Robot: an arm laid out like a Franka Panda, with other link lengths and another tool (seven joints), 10 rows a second.
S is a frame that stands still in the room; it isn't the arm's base.
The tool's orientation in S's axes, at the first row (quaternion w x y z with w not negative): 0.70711, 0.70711, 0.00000, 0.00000
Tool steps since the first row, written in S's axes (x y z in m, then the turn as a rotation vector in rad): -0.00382, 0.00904, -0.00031, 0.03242, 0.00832, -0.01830; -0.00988, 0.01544, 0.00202, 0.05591, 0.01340, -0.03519; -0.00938, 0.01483, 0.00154, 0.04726, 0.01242, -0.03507; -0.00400, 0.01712, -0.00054, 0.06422, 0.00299, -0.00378
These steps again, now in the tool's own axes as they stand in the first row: -0.00382, -0.00031, -0.00904, 0.03242, -0.01830, -0.00832; -0.00988, 0.00202, -0.01544, 0.05591, -0.03519, -0.01340; -0.00938, 0.00154, -0.01483, 0.04726, -0.03507, -0.01242; -0.00400, -0.00054, -0.01712, 0.06422, -0.00378, -0.00299
